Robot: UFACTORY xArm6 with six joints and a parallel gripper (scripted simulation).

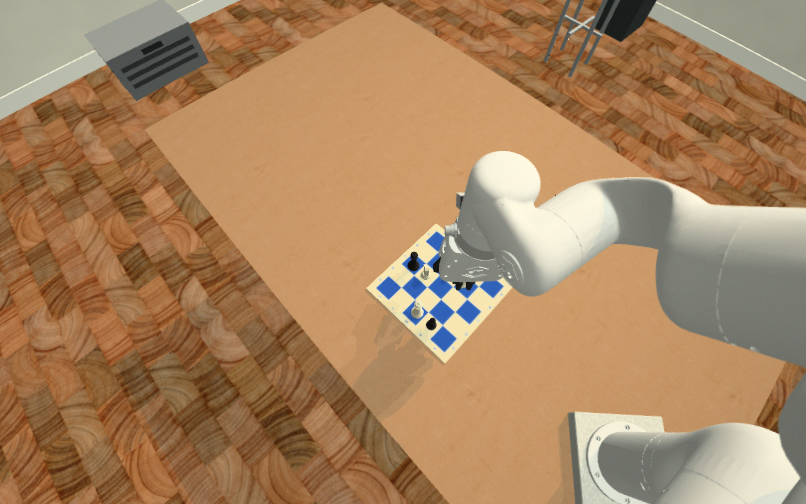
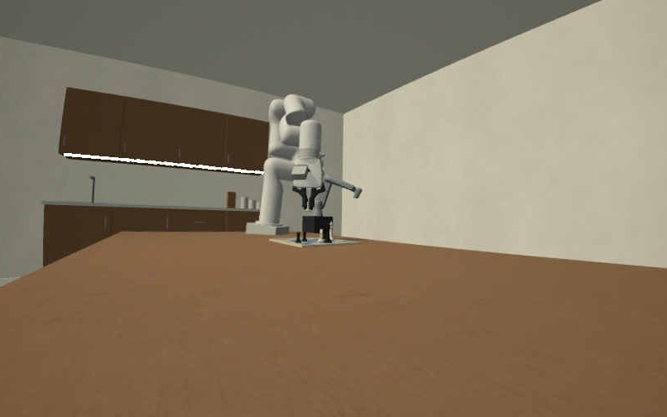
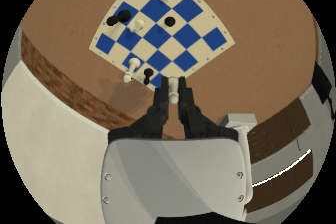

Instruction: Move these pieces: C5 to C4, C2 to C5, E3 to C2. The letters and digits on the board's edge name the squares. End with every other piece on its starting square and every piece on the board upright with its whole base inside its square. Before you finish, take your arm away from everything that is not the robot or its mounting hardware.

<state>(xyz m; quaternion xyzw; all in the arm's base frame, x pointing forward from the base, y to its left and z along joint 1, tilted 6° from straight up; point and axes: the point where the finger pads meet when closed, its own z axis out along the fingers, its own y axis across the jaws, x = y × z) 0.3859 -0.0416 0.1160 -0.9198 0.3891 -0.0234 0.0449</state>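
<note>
The blue-and-cream chessboard lies 4 cm ahead of my hand and 13 cm below it. From my hand the other things lie so: white pawn 1 cm below; white chess piece 4 cm ahead, 7 cm to the left, 9 cm below; black pawn 7 cm to the left, 10 cm below.
</note>
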